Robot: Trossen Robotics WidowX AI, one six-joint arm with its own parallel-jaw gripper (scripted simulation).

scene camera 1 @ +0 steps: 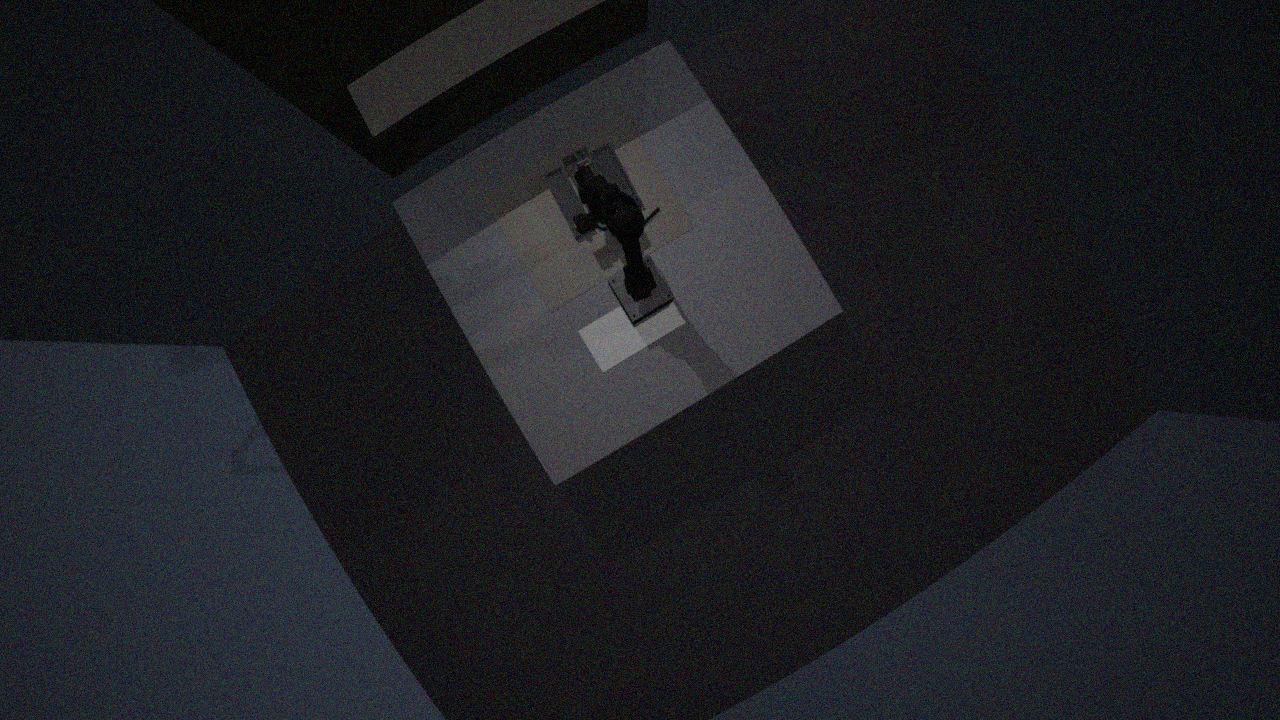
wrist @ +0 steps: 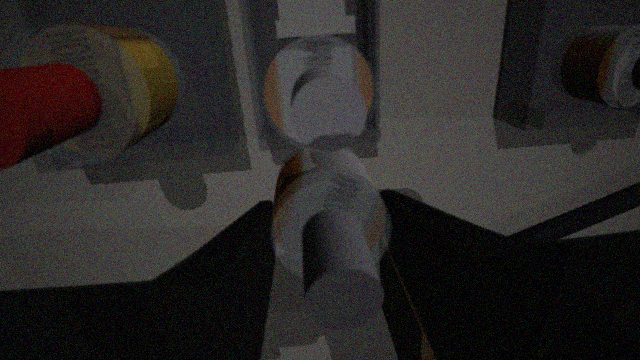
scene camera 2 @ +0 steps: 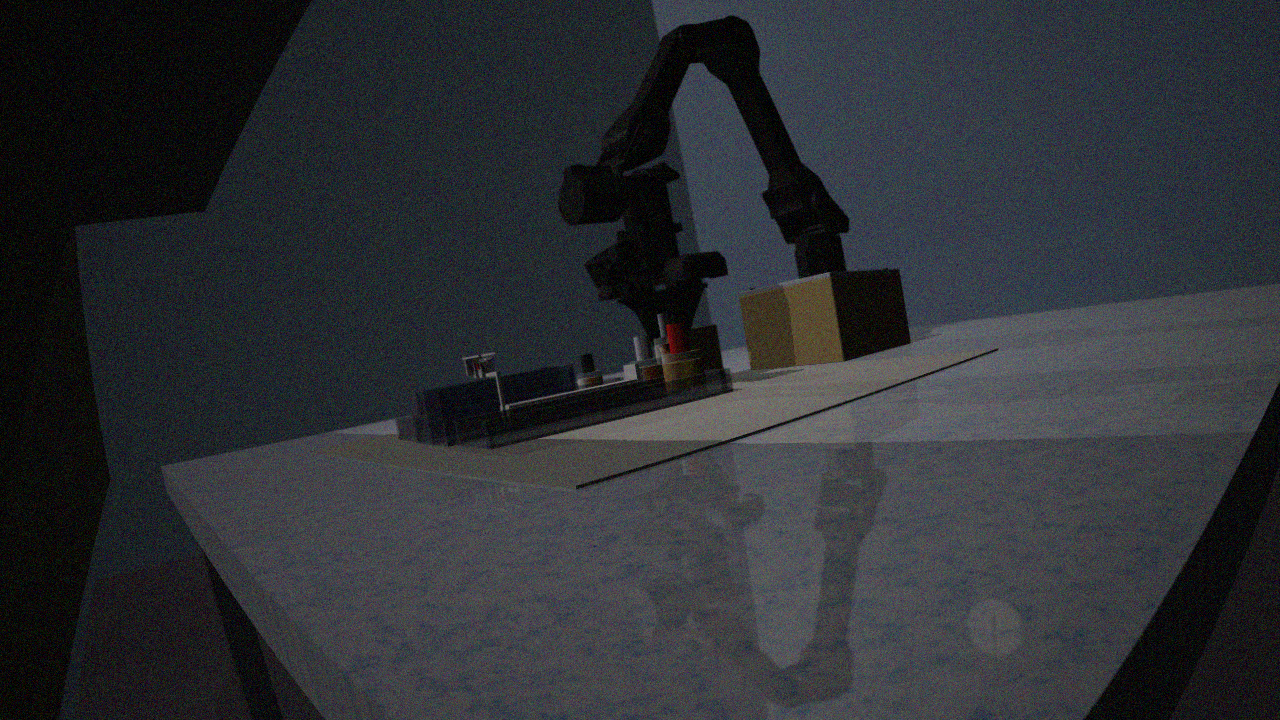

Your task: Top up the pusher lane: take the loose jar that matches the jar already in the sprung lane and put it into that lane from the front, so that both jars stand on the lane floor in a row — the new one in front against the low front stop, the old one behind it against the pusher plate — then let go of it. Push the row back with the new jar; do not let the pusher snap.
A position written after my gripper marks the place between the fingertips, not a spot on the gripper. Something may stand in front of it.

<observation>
I see my gripper (scene camera 2: 670, 350) and a pale mat (wrist: 440, 145).
My gripper shows as well in scene camera 1 (scene camera 1: 603, 223) and in the wrist view (wrist: 327, 207).
</observation>
